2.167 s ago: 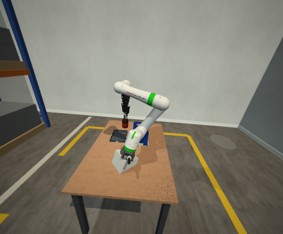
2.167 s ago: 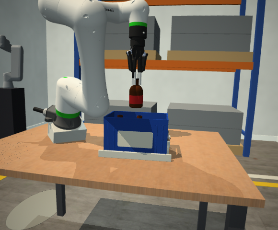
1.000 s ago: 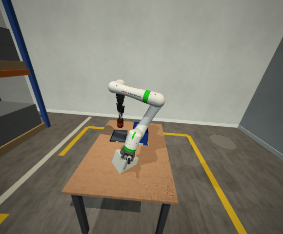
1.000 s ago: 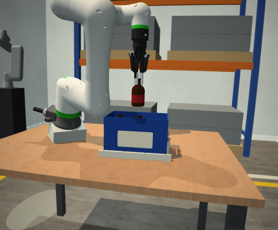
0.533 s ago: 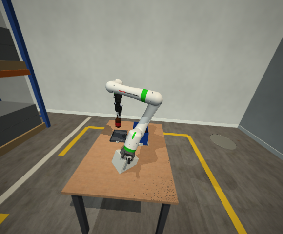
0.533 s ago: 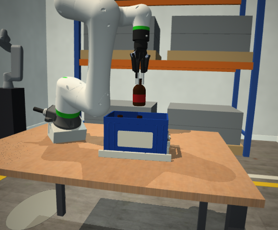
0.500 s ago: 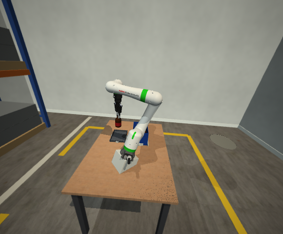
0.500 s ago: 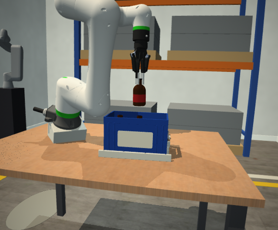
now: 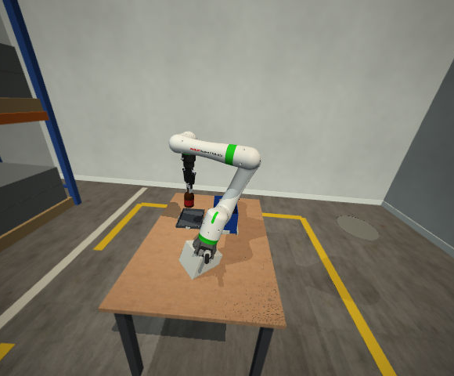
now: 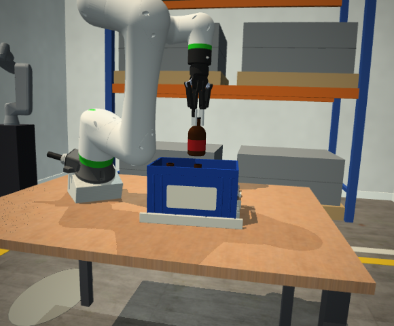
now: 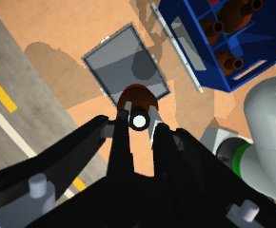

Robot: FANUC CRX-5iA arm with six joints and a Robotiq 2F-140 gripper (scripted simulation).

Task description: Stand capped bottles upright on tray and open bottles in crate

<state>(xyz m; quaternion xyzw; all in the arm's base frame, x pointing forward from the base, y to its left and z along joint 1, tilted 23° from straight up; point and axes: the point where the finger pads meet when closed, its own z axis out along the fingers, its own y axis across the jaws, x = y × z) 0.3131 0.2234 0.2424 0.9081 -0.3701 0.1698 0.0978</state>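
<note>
The brown capped bottle is 70 mm below my hand. Also, from my hand: blue crate 280 mm to the right, 230 mm below, 20 mm ahead; then dark tray 300 mm below, 60 mm ahead; then open bottle 230 mm to the right, 230 mm below, 20 mm ahead.
</note>
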